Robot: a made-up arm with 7 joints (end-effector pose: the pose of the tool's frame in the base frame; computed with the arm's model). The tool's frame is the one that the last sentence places. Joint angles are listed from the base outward.
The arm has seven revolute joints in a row. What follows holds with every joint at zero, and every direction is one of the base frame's.
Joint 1 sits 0.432 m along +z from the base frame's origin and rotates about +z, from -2.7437 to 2.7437 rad.
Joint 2 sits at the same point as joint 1 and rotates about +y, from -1.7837 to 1.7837 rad.
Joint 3 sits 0.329 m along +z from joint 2 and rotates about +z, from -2.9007 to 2.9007 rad.
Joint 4 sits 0.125 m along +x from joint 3 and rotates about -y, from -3.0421 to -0.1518 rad.
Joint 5 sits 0.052 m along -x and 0.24 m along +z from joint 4 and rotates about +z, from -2.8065 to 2.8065 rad.
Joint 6 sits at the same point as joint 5 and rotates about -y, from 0.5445 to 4.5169 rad.
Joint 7 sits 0.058 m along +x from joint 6 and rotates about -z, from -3.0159 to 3.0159 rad.
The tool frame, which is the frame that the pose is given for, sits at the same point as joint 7; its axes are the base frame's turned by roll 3.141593, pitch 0 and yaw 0 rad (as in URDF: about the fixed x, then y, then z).
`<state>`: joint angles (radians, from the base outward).
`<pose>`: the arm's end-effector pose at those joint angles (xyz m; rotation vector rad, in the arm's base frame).
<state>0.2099 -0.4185 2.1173 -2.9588 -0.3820 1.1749 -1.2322</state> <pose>-0.1472 0.1557 0.4328 -0.1659 1.1018 -1.2957</pose>
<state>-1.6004 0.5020 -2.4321 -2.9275 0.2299 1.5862 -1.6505</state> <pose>-0.1521 0.1407 0.5627 -0.5309 2.5167 -1.1810</pose>
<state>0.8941 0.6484 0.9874 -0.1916 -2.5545 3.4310 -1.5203</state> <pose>0.1209 0.3934 0.8316 -0.7303 0.5266 1.0481</pose>
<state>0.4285 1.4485 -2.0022 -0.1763 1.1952 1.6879 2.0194</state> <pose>0.6093 0.1579 0.5660 1.7687 -2.1973 1.2523</pose>
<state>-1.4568 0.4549 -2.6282 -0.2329 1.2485 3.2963 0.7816</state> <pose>0.0093 -0.1402 0.9979 0.2307 -0.0595 1.0736</pose>
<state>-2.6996 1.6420 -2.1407 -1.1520 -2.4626 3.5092 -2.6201</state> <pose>-0.5179 0.0744 0.5459 -0.2838 -1.3267 -1.3073</pose>
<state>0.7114 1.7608 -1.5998 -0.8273 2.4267 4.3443 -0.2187</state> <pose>0.5157 0.1319 0.3613 0.6972 -0.9605 2.6669</pose>
